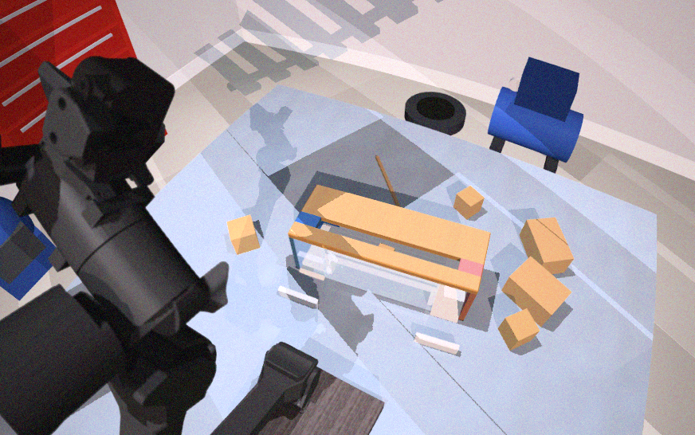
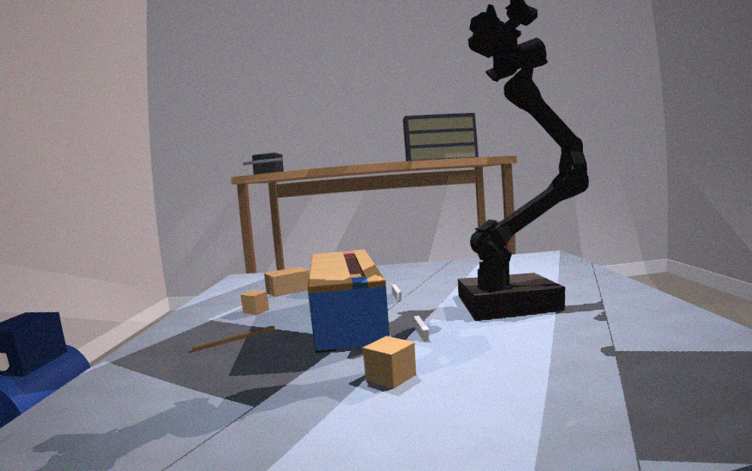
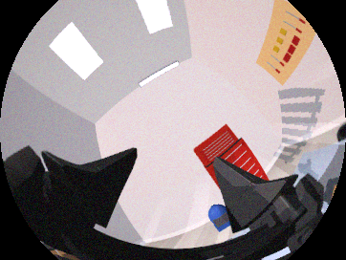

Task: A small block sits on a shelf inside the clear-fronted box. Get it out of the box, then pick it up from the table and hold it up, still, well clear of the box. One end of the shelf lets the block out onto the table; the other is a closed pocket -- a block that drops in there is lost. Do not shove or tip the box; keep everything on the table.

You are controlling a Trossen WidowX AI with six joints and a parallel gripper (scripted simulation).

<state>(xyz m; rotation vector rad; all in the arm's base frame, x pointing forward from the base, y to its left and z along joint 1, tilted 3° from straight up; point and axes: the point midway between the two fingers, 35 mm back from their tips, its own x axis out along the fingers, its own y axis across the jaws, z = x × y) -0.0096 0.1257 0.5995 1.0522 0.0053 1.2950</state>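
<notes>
Right now the box is 620 mm below my gripper tip, 310 mm ahead of it and 200 mm to the right of it. Also, from my gripper tip: thin wooden stick 670 mm below, 600 mm ahead, 140 mm to the right; cardboard cube 650 mm below, 310 mm ahead, 140 mm to the left.
</notes>
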